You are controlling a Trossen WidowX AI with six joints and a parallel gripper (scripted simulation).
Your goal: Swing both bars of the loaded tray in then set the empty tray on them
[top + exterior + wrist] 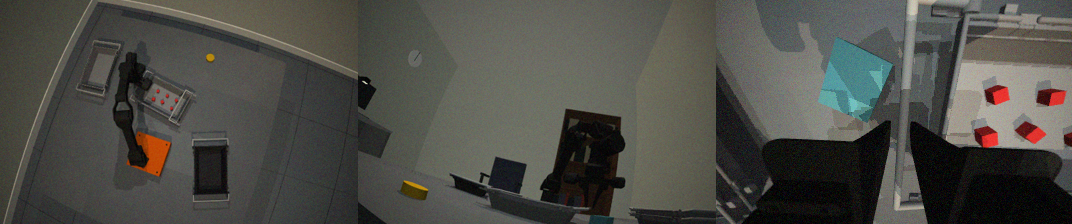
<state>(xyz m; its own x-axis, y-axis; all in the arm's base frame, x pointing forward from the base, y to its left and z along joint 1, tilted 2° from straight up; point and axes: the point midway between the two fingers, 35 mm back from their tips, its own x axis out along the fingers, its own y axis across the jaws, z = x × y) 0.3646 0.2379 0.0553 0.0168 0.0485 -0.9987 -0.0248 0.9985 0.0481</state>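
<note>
The teal cube lies 4 cm to the left of my gripper tip, 4 cm below it and 3 cm ahead of it. Also, from my gripper tip: yellow disc (36 cm ahead, 28 cm to the right, 5 cm below); then dark tray (59 cm to the right, 22 cm behind, 2 cm below); then red block (23 cm to the right, 5 cm below, 3 cm behind).
</note>
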